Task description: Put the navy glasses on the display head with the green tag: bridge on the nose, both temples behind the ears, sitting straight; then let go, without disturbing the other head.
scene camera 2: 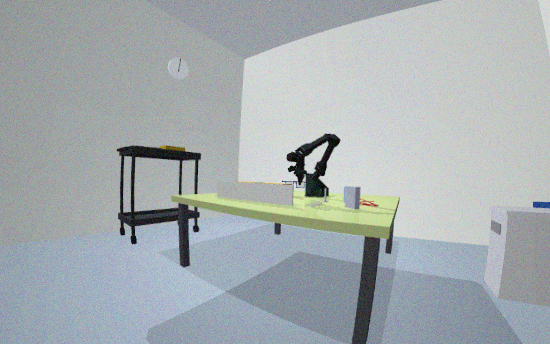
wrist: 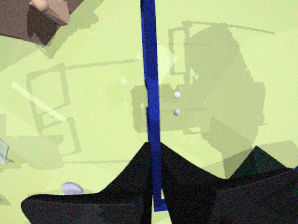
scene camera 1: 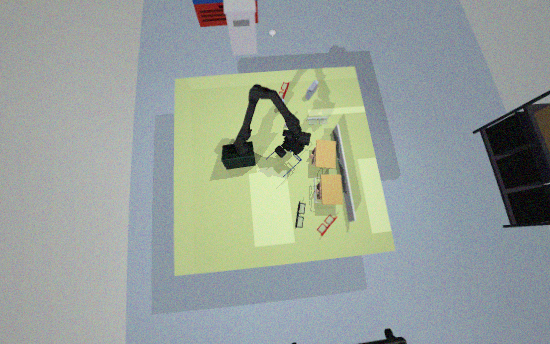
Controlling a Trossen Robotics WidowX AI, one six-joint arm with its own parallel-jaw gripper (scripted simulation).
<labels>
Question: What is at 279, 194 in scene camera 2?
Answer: A long grey panel.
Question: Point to a long grey panel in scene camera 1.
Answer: At 351, 217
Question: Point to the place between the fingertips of my gripper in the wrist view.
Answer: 152, 147
</labels>
